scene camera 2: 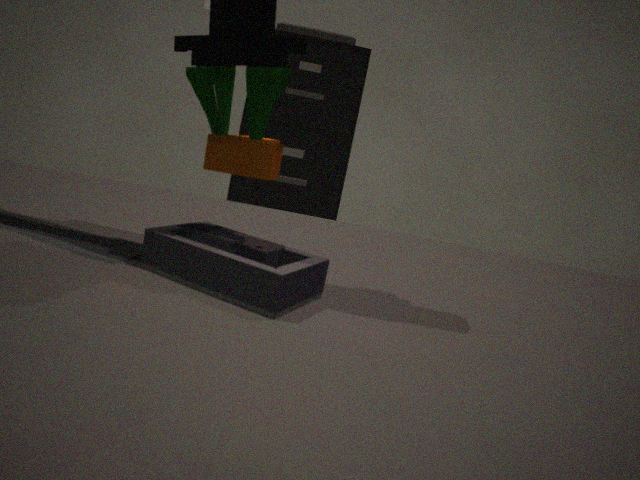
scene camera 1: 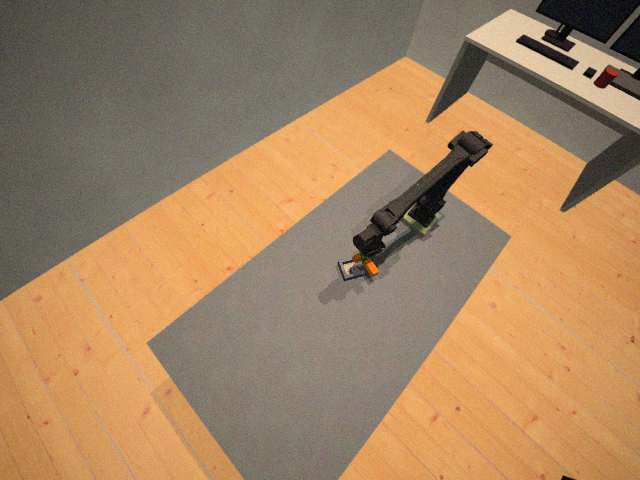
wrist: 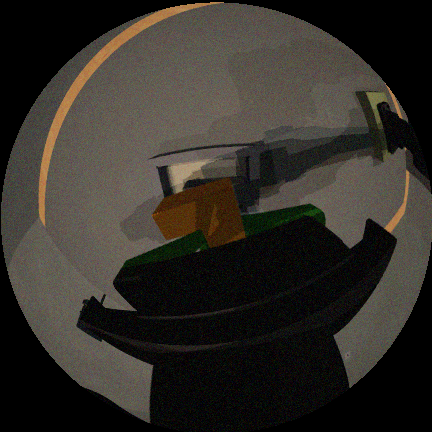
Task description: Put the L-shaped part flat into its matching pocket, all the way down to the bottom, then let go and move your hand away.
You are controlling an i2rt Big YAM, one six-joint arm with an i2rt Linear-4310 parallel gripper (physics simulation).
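Frame: origin at the arm's base, x right, y back, z down, level; metres.
Seen in the pictures: gripper, fingertip midpoint: [scene camera 2: 238,148] [scene camera 1: 365,259] [wrist: 223,228]; arm's base, link origin: [scene camera 1: 421,215].
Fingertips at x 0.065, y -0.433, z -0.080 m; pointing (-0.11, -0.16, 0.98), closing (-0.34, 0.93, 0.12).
Observation:
Offsets run from my fingertips to a thing's middle. Level surfaces: height alone.
The orange L-shaped part {dx -0.014, dy -0.021, dz +0.003 m} [scene camera 1: 371,267] [scene camera 2: 242,156] [wrist: 220,205] is held between the green fingertips of my gripper [scene camera 1: 364,256] [scene camera 2: 238,136] [wrist: 223,228], which is shut on it. In the scene camera 2 view the part hangs roughly level, with a clear gap between it and the grey pocket tray {dx +0.020, dy -0.014, dz +0.098 m} [scene camera 1: 341,271] [scene camera 2: 217,272] [wrist: 200,154] below. The tray lies on the mat. Its opening shows a raised piece inside; the exact pocket outline is too dark to tell. In the wrist view the part and fingers hide the near side of the tray.
The arm's yellow-green base [scene camera 1: 413,223] [wrist: 375,97] stands on the grey mat {dz +0.117 m} [scene camera 1: 289,372], up and to the right of the tray in the scene camera 1 view. A white desk [scene camera 1: 542,67] with monitors stands at the upper right. A dark slotted panel [scene camera 2: 320,124] stands behind the gripper.

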